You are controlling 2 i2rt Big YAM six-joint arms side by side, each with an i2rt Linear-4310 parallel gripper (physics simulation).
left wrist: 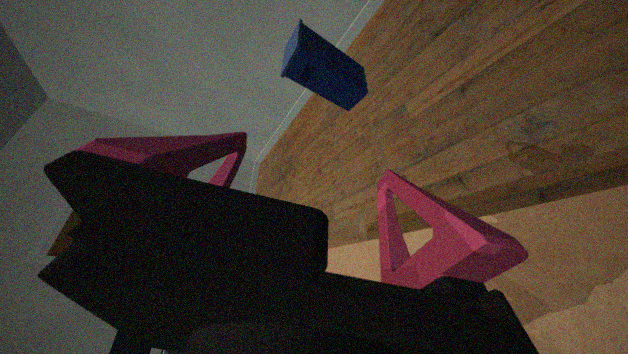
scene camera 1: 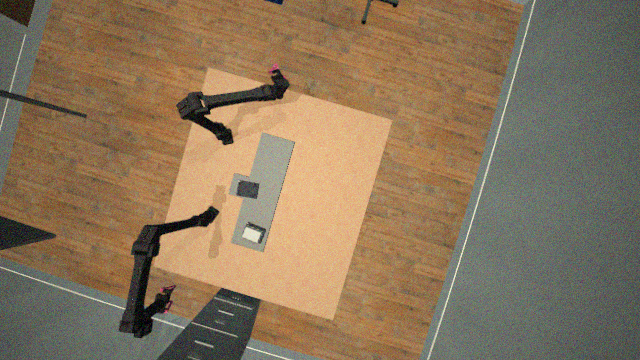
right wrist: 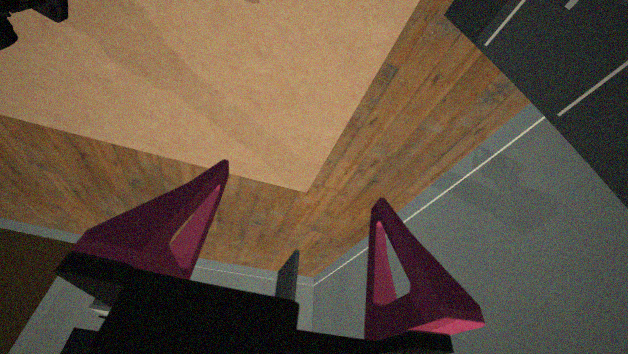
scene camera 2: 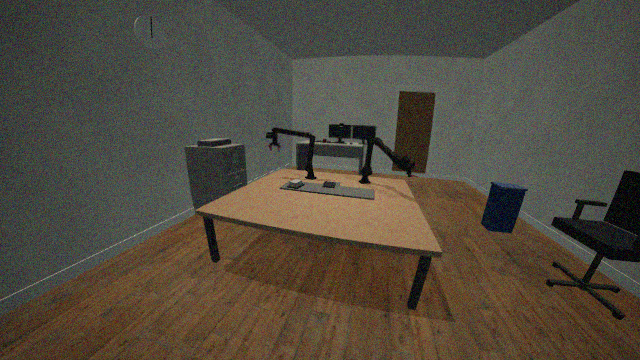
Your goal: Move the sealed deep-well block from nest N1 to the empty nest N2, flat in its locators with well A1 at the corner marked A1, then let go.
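Pixels of known places: left gripper, fingertip midpoint: (left wrist: 316, 159) (scene camera 1: 280, 69) (scene camera 2: 418, 171); right gripper, fingertip midpoint: (scene camera 1: 173, 293) (right wrist: 305, 185) (scene camera 2: 274, 151); left arm's base, origin of the base link: (scene camera 1: 227, 137) (scene camera 2: 364, 182); right arm's base, origin of the base link: (scene camera 1: 211, 214) (scene camera 2: 310, 178).
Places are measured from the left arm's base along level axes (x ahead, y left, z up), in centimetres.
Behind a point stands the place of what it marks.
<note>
The white-topped block (scene camera 1: 254, 233) {x 9.3, y -79.3, z 6.7 cm} (scene camera 2: 295, 183) {x 13.4, y -81.1, z 6.0 cm} sits in a dark holder near one end of the long grey board (scene camera 1: 274, 157) {x 34.7, y -23.9, z 1.3 cm} (scene camera 2: 352, 191) {x 31.7, y -27.4, z 1.3 cm}. A dark, low square piece (scene camera 1: 248, 189) {x 9.7, y -45.0, z 2.4 cm} (scene camera 2: 329, 184) {x 10.0, y -45.0, z 2.5 cm}, apparently the other nest, lies at the board's edge and carries no white block. The labels and the A1 mark are too small to read. My left gripper (scene camera 1: 274, 68) {x 55.3, y 27.3, z 25.7 cm} (scene camera 2: 410, 173) {x 55.3, y 27.3, z 25.7 cm} (left wrist: 316, 159) {x 55.3, y 27.3, z 25.7 cm} is open and empty, beyond the table's edge, far from the block. My right gripper (scene camera 1: 170, 299) {x -38.9, y -101.3, z 31.2 cm} (scene camera 2: 275, 147) {x -38.9, y -101.3, z 31.2 cm} (right wrist: 305, 185) {x -38.9, y -101.3, z 31.2 cm} is open and empty, raised outside the table's corner.
A small grey plate (scene camera 1: 234, 184) {x -1.2, y -38.9, z 1.3 cm} shows beside the dark square on the wooden table (scene camera 1: 330, 200) {x 72.0, y -66.4, z 0.0 cm} (scene camera 2: 320, 215) {x 75.2, y -68.8, z 0.0 cm}. A grey cabinet (scene camera 2: 215, 172) stands left of the table in scene camera 2. A blue bin (scene camera 2: 504, 207) (left wrist: 325, 70) and a chair (scene camera 2: 600, 235) stand on the right there.
</note>
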